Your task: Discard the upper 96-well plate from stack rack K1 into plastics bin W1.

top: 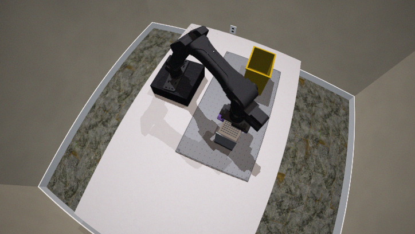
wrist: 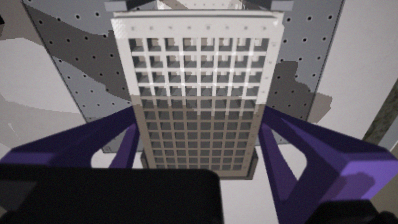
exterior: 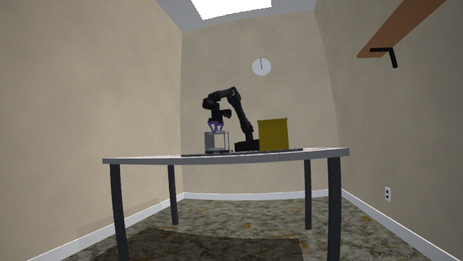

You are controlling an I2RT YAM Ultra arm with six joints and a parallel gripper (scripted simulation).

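My hand is 50 mm short of the yellow plastics bin W1, 360 mm to the right of it and 50 mm above it.
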